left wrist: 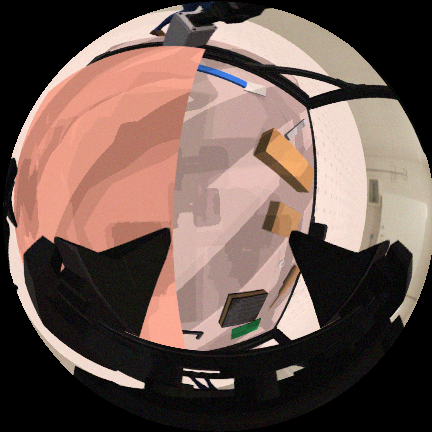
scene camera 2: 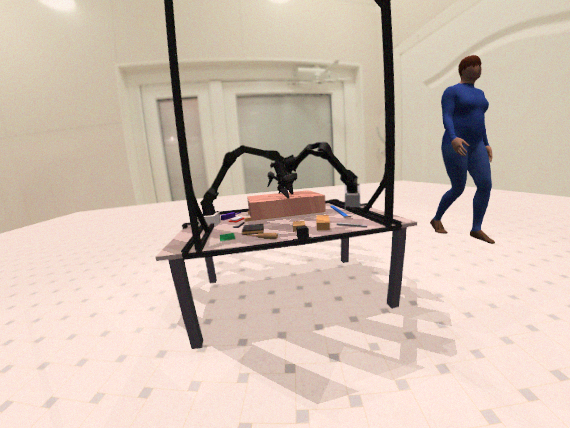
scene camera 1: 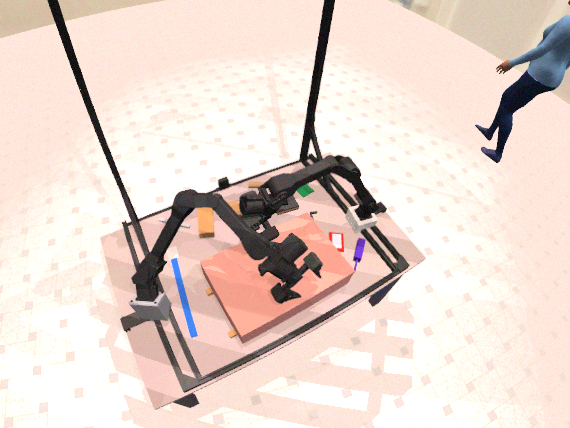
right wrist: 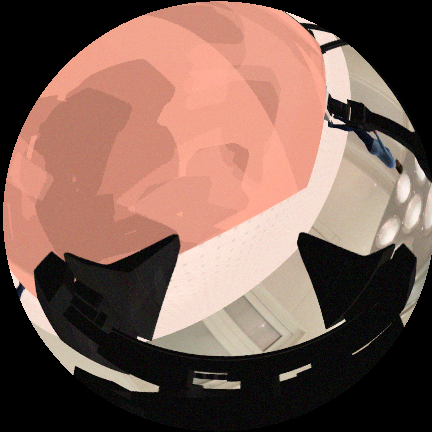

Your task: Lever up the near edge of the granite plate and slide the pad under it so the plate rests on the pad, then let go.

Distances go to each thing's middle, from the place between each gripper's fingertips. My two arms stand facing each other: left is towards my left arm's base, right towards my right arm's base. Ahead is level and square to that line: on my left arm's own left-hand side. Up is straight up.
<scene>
Right now my left hand is 19 cm short of the granite plate (scene camera 1: 245, 297), 1 cm to the right of it and 7 cm above it.
My right hand is 130 mm past the granite plate, 50 mm to the left of it and 80 mm above it.
</scene>
